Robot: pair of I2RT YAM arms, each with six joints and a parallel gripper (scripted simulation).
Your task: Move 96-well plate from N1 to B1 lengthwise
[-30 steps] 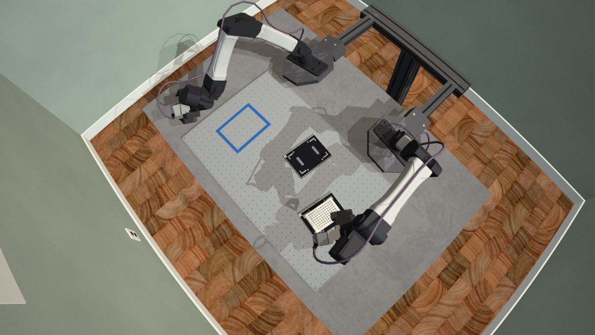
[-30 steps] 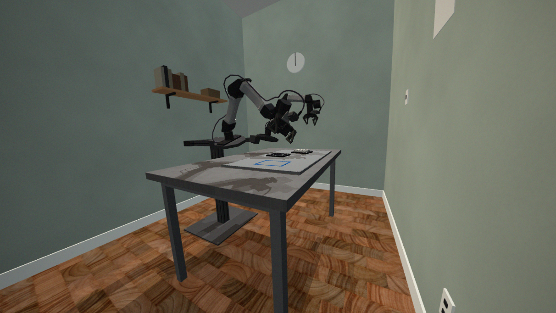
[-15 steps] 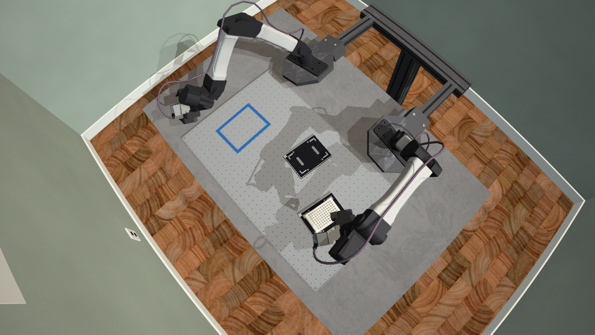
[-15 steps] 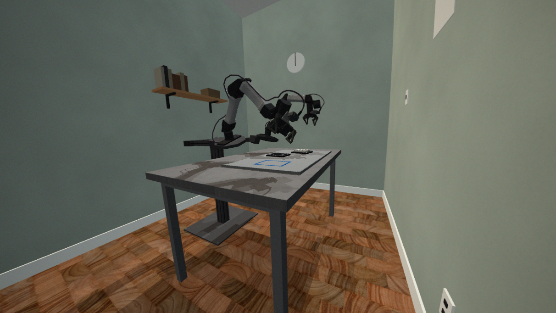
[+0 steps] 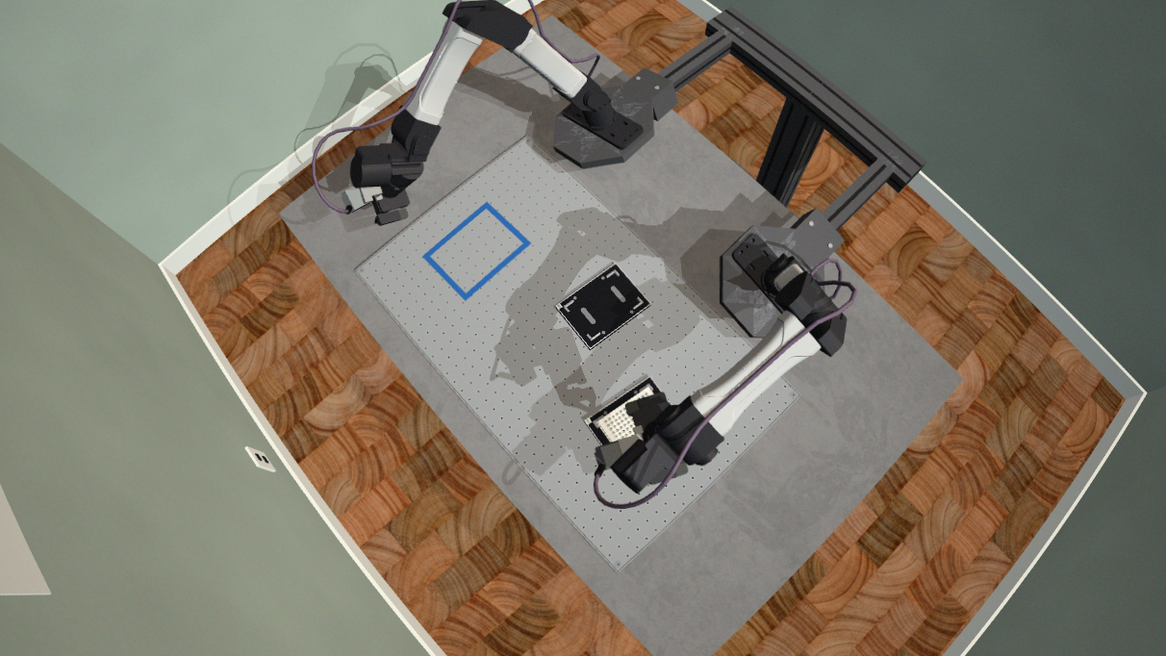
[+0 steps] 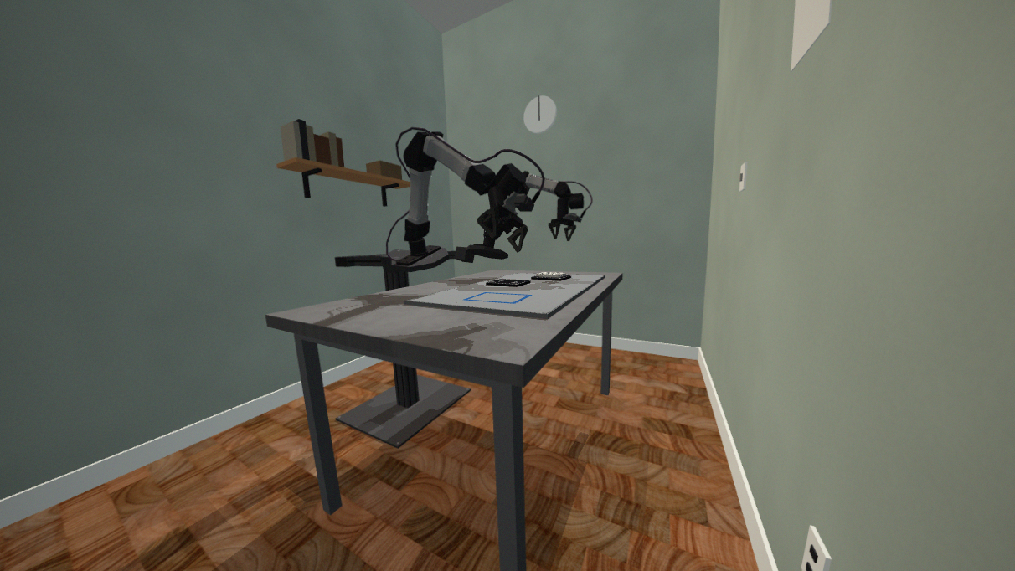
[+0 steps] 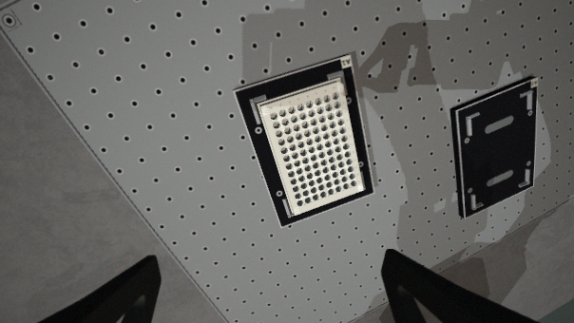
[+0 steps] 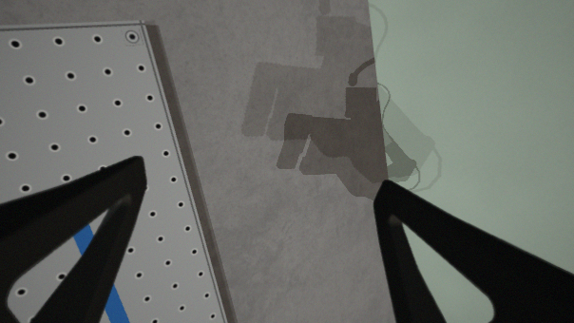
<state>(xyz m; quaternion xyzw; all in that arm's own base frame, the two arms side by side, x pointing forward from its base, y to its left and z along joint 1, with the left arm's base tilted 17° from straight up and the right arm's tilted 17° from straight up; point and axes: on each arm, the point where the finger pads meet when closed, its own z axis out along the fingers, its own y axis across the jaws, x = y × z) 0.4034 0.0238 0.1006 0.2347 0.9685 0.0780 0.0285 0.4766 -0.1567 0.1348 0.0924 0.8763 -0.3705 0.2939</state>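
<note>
My left hand is 4 cm past the cream 96-well plate, 6 cm to the left of it and 18 cm above it. From my left hand the other things lie so: A1 label (9 cm behind, 35 cm to the right, 19 cm below).
</note>
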